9 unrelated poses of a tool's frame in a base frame.
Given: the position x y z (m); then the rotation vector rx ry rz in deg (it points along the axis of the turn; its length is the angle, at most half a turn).
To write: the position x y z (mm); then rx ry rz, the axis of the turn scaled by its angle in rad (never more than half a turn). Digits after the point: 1 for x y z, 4 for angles.
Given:
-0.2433, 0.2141, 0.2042, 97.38, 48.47, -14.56
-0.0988, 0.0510, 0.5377, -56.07, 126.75, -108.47
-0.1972, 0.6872, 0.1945, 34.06, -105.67, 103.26
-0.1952, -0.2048, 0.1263, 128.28, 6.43, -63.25
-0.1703, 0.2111, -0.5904, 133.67, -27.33, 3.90
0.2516, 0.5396, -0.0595, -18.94, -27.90, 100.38
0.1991, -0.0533, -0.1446, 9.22, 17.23, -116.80
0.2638, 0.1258, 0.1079, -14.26, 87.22, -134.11
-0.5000, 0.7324, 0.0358, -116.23, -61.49, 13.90
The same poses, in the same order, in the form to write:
-243.3, 214.1, 204.2, 1.6996, 0.8460, -0.2541
-98.8, 51.0, 537.7, -0.9786, 2.2122, -1.8932
-197.2, 687.2, 194.5, 0.5945, -1.8443, 1.8022
-195.2, -204.8, 126.3, 2.2389, 0.1122, -1.1039
-170.3, 211.1, -590.4, 2.3330, -0.4770, 0.0681
251.6, 539.6, -59.5, -0.3306, -0.4869, 1.7520
199.1, -53.3, -144.6, 0.1609, 0.3007, -2.0385
263.8, 125.8, 107.9, -0.2489, 1.5223, -2.3407
-500.0, 732.4, 35.8, -2.0286, -1.0732, 0.2426

